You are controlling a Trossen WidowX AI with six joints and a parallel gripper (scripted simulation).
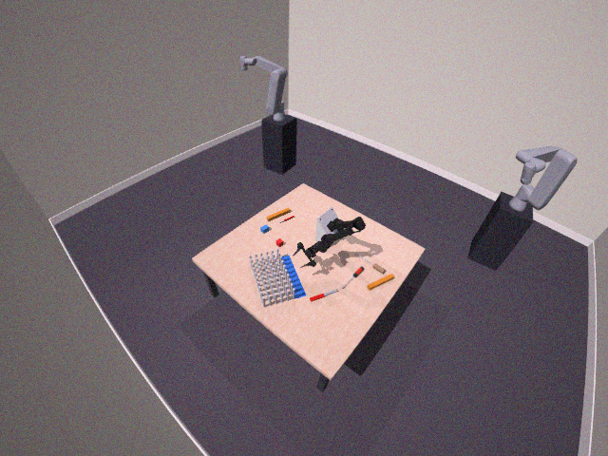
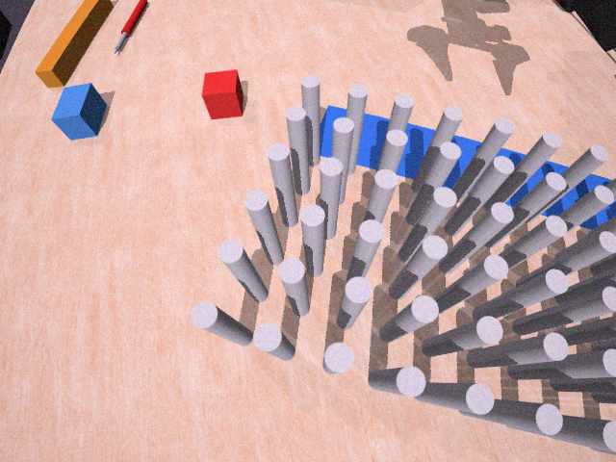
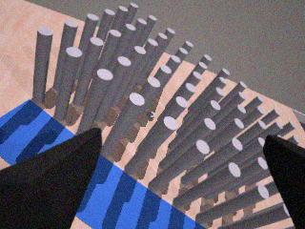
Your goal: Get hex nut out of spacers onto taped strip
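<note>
Now: the long tool 410 mm behind my gripper tip, 370 mm to the left of it and 150 mm below it. The rest, counted from my gripper tip: hex nut: 160 mm below, 160 mm ahead, 90 mm to the right; blue taped strip: 170 mm below, 30 mm to the right, 10 mm ahead; red cube: 280 mm to the right, 190 mm behind, 150 mm below.
</note>
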